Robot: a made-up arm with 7 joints.
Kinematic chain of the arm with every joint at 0, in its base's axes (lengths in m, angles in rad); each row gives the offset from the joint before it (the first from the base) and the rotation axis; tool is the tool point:
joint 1: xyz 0 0 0.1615 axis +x
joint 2: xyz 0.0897 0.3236 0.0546 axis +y
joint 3: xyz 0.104 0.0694 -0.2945 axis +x
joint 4: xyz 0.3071 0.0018 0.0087 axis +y
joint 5: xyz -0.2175 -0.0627 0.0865 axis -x
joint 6: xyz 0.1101 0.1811 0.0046 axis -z
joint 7: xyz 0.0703 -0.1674 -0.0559 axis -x
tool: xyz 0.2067 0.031 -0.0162
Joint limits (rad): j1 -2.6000..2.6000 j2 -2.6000..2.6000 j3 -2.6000..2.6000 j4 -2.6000..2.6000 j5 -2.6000..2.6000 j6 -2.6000..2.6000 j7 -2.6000..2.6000
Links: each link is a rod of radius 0.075 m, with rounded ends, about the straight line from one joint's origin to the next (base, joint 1, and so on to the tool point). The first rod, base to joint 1, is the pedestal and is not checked.
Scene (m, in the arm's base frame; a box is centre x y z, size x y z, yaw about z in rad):
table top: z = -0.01
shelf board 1: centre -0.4 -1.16 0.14 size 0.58 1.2 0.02 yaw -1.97
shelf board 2: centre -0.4 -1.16 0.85 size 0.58 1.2 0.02 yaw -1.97
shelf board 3: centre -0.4 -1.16 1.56 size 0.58 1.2 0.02 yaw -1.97
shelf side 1: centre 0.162 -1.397 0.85 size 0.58 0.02 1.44 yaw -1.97
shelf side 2: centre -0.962 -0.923 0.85 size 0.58 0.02 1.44 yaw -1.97
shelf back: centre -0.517 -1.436 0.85 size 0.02 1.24 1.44 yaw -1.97
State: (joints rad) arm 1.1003 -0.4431 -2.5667 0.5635 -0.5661 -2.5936 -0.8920
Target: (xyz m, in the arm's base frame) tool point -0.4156 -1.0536 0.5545
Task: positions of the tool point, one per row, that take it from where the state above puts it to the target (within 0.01 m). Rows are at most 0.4 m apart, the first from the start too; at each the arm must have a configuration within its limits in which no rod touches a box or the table.
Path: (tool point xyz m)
1: 0.9765 0.3718 0.3344
2: 1.0666 0.0255 0.4783
3: 0.9795 -0.3354 0.6119
4: 0.7326 -0.6292 0.6997
5: 0.3876 -0.7931 0.7180
6: 0.0302 -0.8029 0.6636
7: -0.2569 -0.6775 0.5545
8: -0.3456 -0.8249 0.5542
9: -0.4014 -0.9519 0.5565
10: -0.4156 -1.0536 0.5545

